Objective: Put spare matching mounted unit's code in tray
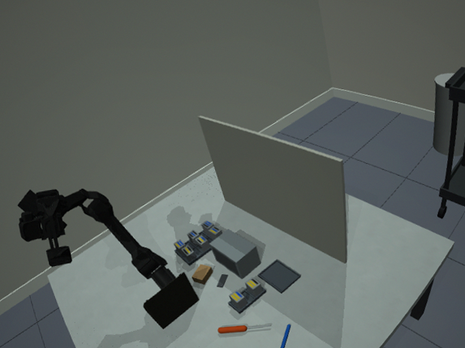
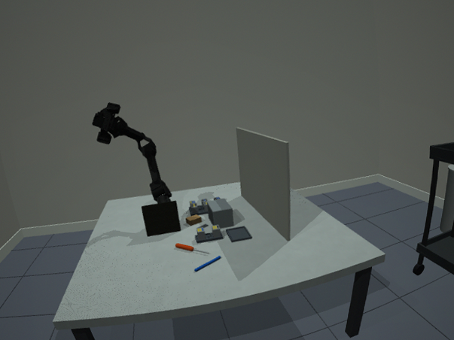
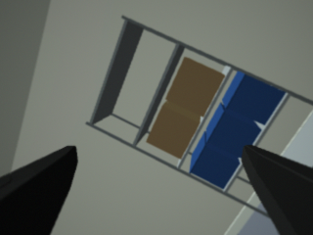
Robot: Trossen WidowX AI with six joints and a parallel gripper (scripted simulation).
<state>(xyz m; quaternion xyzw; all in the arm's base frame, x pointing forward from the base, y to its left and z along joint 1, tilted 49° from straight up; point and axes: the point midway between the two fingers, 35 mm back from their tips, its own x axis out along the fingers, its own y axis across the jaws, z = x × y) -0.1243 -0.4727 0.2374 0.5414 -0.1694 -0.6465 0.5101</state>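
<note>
Right now the grey spare is 490 mm ahead of my gripper tip, 420 mm to the left of it and 580 mm below it. Also, from my gripper tip: grey unit 480 mm ahead, 190 mm to the left, 570 mm below; then blue pen 360 mm ahead, 220 mm to the right, 610 mm below; then tan block 330 mm ahead, 220 mm to the left, 600 mm below.
</note>
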